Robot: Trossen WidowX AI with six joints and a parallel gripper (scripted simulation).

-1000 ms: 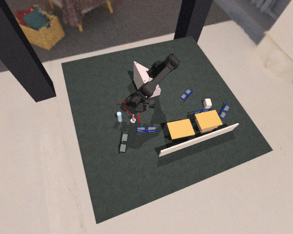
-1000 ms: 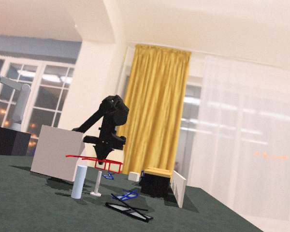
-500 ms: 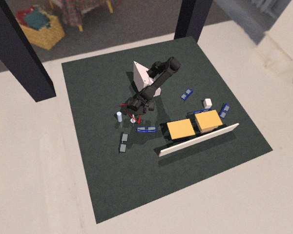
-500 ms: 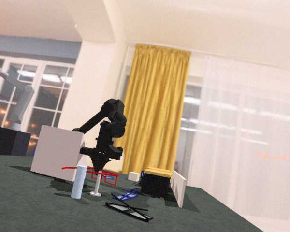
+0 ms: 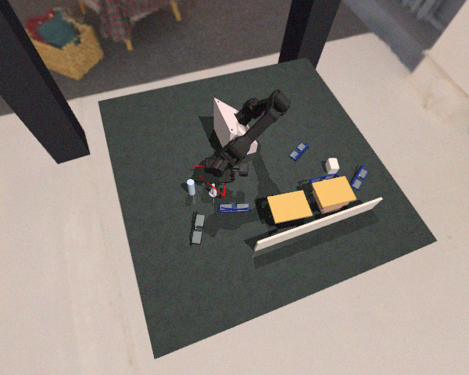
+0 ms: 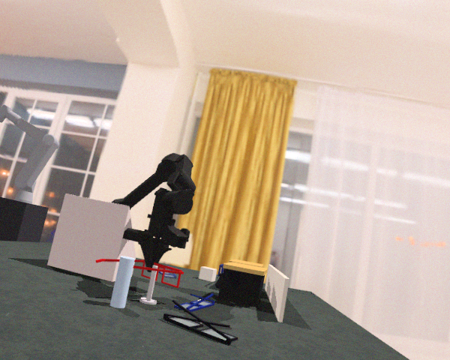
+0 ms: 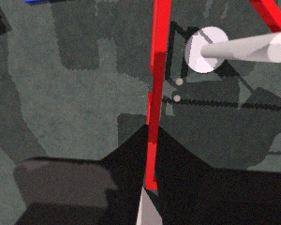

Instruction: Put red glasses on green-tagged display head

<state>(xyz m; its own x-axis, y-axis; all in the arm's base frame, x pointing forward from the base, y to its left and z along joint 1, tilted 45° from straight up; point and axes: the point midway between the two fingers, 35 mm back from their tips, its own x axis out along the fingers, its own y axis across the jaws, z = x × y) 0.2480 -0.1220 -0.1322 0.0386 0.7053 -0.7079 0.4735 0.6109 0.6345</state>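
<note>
Now: gripper tip 30 mm short of the white peg, 70 mm to the left of it and 30 mm above it. From my gripper tip the other things lie so: white cube: 120 mm ahead, 520 mm to the left, 30 mm below; pale blue cylinder: 10 mm behind, 160 mm to the right, 10 mm below; long white board: 360 mm ahead, 280 mm to the left.
</note>
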